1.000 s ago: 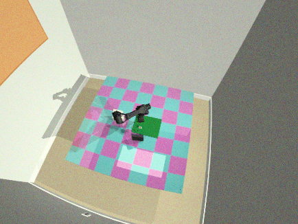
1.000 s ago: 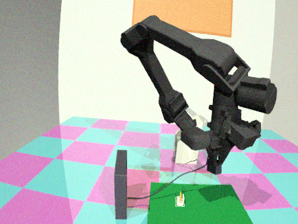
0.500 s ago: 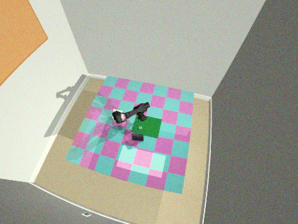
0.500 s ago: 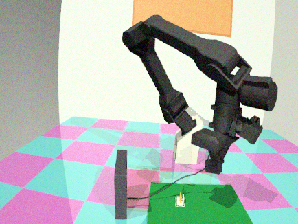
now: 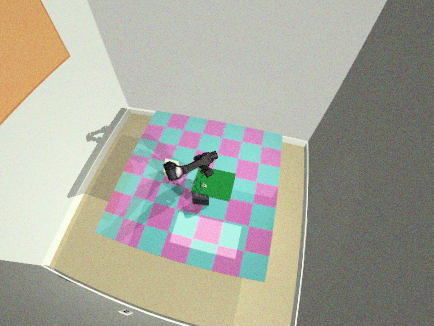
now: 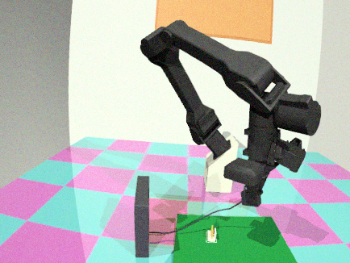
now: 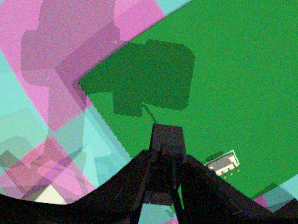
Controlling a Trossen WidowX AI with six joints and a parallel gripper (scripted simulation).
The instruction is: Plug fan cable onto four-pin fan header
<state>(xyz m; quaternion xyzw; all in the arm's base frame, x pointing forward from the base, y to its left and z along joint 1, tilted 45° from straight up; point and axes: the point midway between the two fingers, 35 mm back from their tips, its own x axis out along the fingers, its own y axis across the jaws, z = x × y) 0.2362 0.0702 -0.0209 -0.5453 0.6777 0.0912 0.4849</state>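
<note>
The white four-pin fan header is 30 mm ahead of my gripper tip, 80 mm to the right of it and 100 mm below it. From my gripper tip the other things lie so: black fan (60 mm ahead, 210 mm to the right, 40 mm below); green board (100 mm ahead, 30 mm to the right, 110 mm below); black plug (10 mm behind, 10 mm to the right, 10 mm below).
</note>
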